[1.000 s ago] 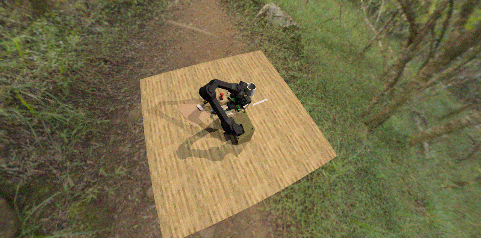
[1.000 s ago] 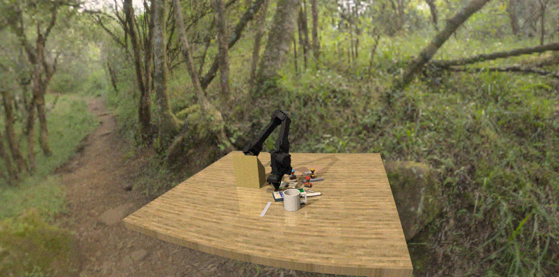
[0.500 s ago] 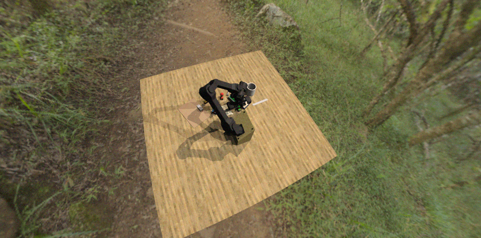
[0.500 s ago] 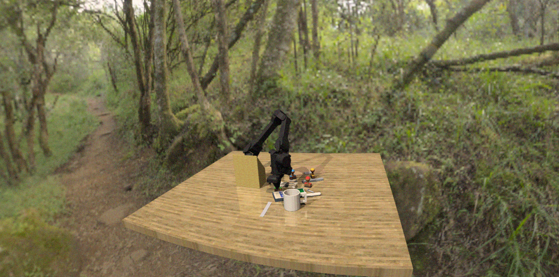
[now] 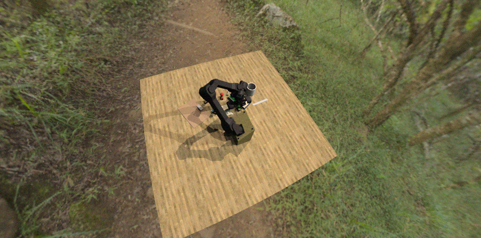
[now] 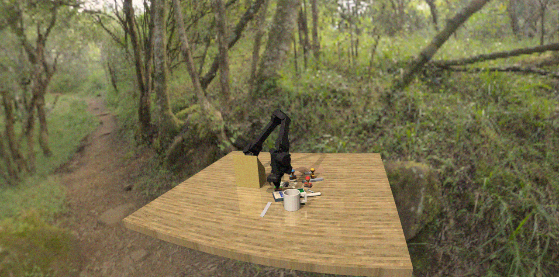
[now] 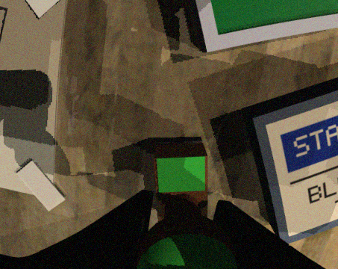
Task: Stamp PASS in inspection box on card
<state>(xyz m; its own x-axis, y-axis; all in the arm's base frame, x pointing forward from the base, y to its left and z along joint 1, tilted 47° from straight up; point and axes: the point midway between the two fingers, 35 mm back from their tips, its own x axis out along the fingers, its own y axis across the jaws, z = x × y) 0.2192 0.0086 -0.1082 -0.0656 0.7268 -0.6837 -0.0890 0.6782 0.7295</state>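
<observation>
The green ink pad lies 11 cm ahead of my gripper tip and 2 cm below it. Also, from my gripper tip: green-knobbed stamp right at my gripper tip; then tin labelled stamp pad blue 7 cm to the right, 3 cm ahead, 1 cm below; then taped card 10 cm to the left, 3 cm below, 2 cm ahead.
</observation>
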